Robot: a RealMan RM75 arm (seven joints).
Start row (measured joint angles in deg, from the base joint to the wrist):
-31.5, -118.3, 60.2, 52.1, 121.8, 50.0, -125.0
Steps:
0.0, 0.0, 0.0, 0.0, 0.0, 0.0, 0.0
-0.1, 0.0, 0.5, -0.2, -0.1, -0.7, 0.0
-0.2, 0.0, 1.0, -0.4, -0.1, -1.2, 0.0
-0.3, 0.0, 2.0, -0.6, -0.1, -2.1, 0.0
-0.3, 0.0, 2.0, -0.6, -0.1, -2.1, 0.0
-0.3, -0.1, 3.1, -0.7, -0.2, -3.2, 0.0
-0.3, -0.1, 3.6, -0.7, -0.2, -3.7, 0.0
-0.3, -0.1, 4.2, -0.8, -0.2, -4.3, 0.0
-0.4, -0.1, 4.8, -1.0, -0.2, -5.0, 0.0
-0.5, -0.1, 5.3, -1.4, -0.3, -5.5, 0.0
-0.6, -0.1, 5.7, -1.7, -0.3, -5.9, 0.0
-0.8, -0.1, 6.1, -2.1, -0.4, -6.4, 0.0
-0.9, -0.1, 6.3, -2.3, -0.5, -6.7, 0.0
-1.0, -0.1, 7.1, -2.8, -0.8, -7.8, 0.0
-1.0, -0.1, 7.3, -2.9, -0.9, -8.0, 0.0
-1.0, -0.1, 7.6, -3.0, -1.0, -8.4, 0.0
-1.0, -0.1, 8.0, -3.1, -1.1, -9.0, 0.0
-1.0, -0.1, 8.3, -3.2, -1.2, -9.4, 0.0
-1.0, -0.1, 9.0, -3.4, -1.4, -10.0, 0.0
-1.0, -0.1, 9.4, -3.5, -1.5, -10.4, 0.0
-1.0, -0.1, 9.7, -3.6, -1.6, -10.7, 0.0
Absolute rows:
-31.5, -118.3, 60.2, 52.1, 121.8, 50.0, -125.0
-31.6, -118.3, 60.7, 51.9, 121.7, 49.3, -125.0
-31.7, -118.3, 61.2, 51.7, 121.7, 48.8, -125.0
-31.8, -118.3, 62.2, 51.5, 121.7, 47.9, -125.0
-31.8, -118.3, 62.2, 51.5, 121.7, 47.9, -125.0
-31.8, -118.4, 63.3, 51.4, 121.6, 46.8, -125.0
-31.8, -118.4, 63.8, 51.4, 121.6, 46.3, -125.0
-31.8, -118.4, 64.4, 51.3, 121.6, 45.7, -125.0
-31.9, -118.4, 65.0, 51.1, 121.6, 45.0, -125.0
-32.0, -118.4, 65.5, 50.7, 121.5, 44.5, -125.0
-32.1, -118.4, 65.9, 50.4, 121.5, 44.1, -125.0
-32.3, -118.4, 66.3, 50.0, 121.4, 43.6, -125.0
-32.4, -118.4, 66.5, 49.8, 121.3, 43.3, -125.0
-32.5, -118.4, 67.3, 49.3, 121.0, 42.2, -125.0
-32.5, -118.4, 67.5, 49.2, 120.9, 42.0, -125.0
-32.5, -118.4, 67.8, 49.1, 120.8, 41.6, -125.0
-32.5, -118.4, 68.2, 49.0, 120.7, 41.0, -125.0
-32.5, -118.4, 68.5, 48.9, 120.6, 40.6, -125.0
-32.5, -118.4, 69.2, 48.7, 120.4, 40.0, -125.0
-32.5, -118.4, 69.6, 48.6, 120.3, 39.6, -125.0
-32.5, -118.4, 69.9, 48.5, 120.2, 39.3, -125.0

